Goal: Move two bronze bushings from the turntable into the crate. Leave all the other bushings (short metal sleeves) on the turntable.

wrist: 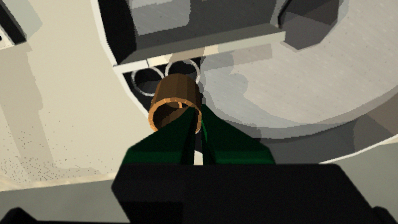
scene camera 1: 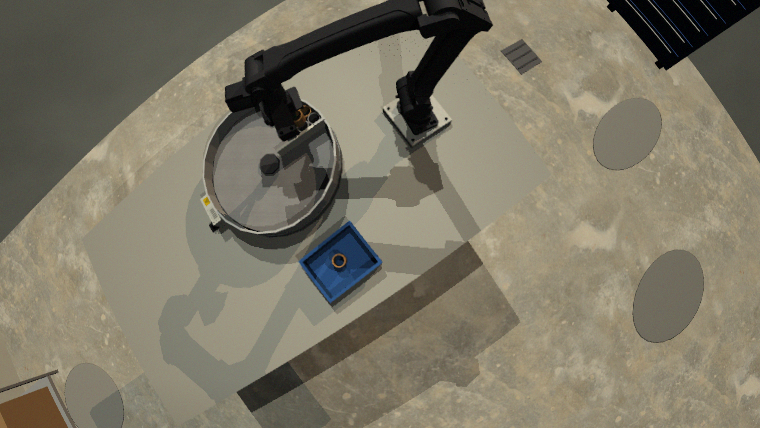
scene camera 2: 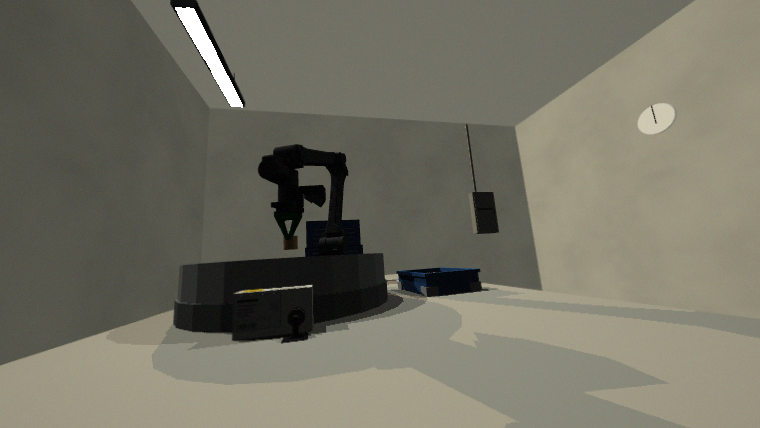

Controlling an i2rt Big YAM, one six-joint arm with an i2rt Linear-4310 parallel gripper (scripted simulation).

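My gripper (scene camera 2: 288,239) is visible to me, and the wrist view (wrist: 198,111) shows it as well. I can also see a turntable (wrist: 328,72) and a bronze bushing (wrist: 178,87). A blue crate (scene camera 1: 331,280) is there too.
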